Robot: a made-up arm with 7 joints.
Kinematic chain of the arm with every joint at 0, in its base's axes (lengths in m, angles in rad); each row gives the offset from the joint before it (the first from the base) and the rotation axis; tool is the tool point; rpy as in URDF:
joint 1: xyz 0 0 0.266 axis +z
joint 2: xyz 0 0 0 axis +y
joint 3: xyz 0 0 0.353 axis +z
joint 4: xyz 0.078 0 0 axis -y
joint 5: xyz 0.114 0 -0.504 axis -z
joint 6: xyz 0 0 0 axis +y
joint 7: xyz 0.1 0 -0.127 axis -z
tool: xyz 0 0 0 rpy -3.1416 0 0
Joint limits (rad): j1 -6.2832..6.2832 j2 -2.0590..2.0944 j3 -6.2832..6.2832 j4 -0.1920..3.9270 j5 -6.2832..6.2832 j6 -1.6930..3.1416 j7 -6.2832..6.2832
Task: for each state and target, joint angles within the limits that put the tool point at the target. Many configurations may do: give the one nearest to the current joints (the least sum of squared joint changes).
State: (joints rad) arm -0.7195 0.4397 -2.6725 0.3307 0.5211 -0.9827 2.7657
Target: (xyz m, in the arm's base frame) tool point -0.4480 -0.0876 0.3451
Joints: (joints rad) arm -0.4382 0.3663 -2.3690 0.2553 0.4285 -0.9723 2.7657
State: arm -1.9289 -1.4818 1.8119 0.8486 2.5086 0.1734 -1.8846
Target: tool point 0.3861 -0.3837 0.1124
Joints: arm -2.1965 -1.5403 1.9174 0.7376 2.5227 0.2182 -1.8846
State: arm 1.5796 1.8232 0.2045 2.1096 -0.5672 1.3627 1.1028
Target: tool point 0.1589 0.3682 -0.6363
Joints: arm 1.2422 2.0944 -0.0374 2.1442 -0.6021 0.7746 1.1028
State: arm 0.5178 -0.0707 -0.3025 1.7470 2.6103 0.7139 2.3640
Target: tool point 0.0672 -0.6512 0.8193
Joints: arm -0.0848 -0.5123 -1.0259 1.5298 2.5990 0.5416 2.3640
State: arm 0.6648 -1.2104 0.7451 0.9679 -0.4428 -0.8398 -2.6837
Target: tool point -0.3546 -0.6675 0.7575
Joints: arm 1.3939 -1.6075 0.3483 1.7286 -0.2621 -0.7034 -2.6837
